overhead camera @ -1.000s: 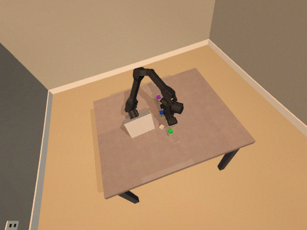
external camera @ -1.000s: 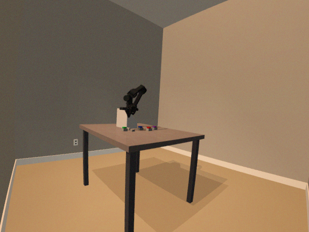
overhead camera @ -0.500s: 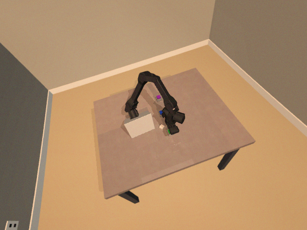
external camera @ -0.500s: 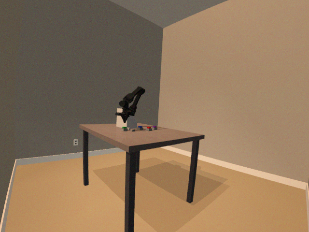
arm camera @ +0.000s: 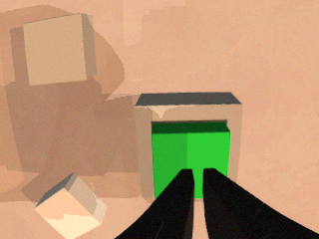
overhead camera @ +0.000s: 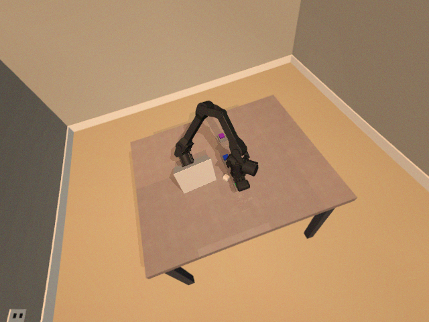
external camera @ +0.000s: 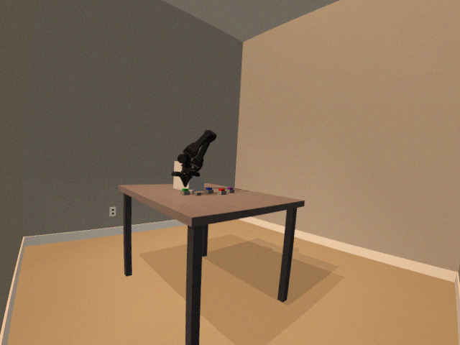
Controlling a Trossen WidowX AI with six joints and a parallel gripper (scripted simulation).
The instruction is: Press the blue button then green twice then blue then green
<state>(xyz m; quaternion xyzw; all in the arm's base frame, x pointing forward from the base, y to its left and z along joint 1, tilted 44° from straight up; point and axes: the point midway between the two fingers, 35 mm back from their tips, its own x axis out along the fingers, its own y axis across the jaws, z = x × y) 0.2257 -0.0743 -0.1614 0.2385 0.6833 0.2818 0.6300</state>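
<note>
Right now my gripper tip is 20 mm above the green button. From my gripper tip the other things lie so: cream block (50 mm behind, 70 mm to the left, 40 mm below); red button (70 mm ahead, 250 mm to the left, 20 mm below); blue button (10 mm behind, 200 mm to the left, 20 mm below).
</note>
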